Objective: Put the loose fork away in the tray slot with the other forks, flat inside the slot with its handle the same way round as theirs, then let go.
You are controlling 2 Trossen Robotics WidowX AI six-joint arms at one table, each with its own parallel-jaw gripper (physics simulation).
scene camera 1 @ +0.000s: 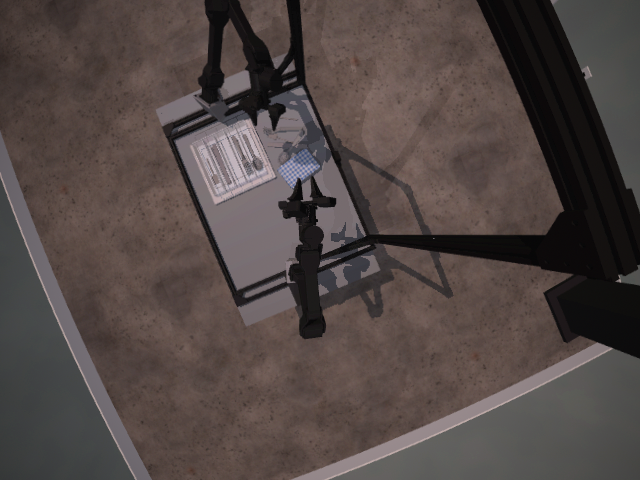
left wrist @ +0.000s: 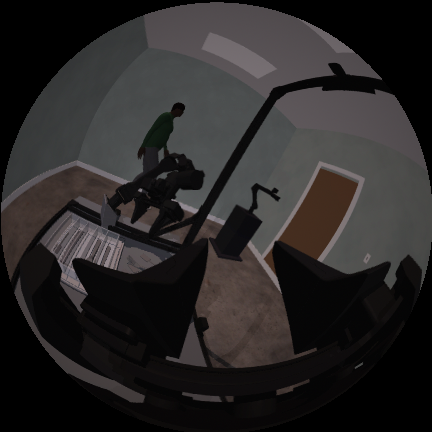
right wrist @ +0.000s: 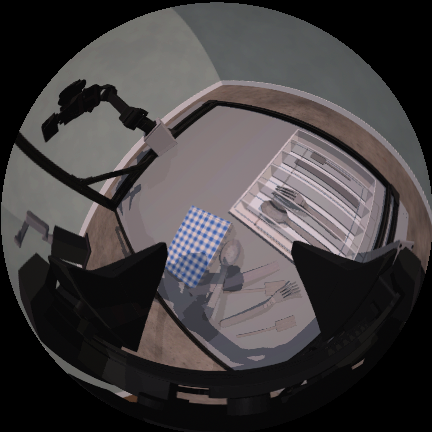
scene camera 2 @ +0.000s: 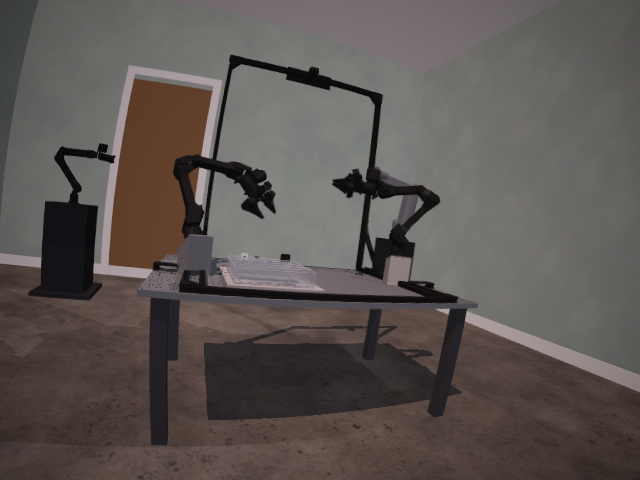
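The loose fork (right wrist: pixel 272 300) lies on the table among other cutlery in the right wrist view, tines toward the upper right. The clear tray (scene camera 1: pixel 242 190) (scene camera 2: pixel 279 271) (right wrist: pixel 260 227) stands beside it; its forks (right wrist: pixel 297 199) lie in one slot with tines toward the upper left and handles toward the lower right. My right gripper (scene camera 1: pixel 264 125) (scene camera 2: pixel 268 214) (right wrist: pixel 231 249) is open and empty, high above the loose cutlery. My left gripper (scene camera 1: pixel 305 179) (scene camera 2: pixel 334 182) (left wrist: pixel 241 245) is part-way open and empty, high above the table near the cloth in scene camera 1.
A blue-and-white checked cloth (scene camera 1: pixel 299 167) (right wrist: pixel 200 245) lies beside the loose cutlery. A spoon (right wrist: pixel 231 252), a knife (right wrist: pixel 260 272) and a small flat-ended utensil (right wrist: pixel 285 324) lie around the fork. A black frame (scene camera 2: pixel 310 294) runs along the table edges.
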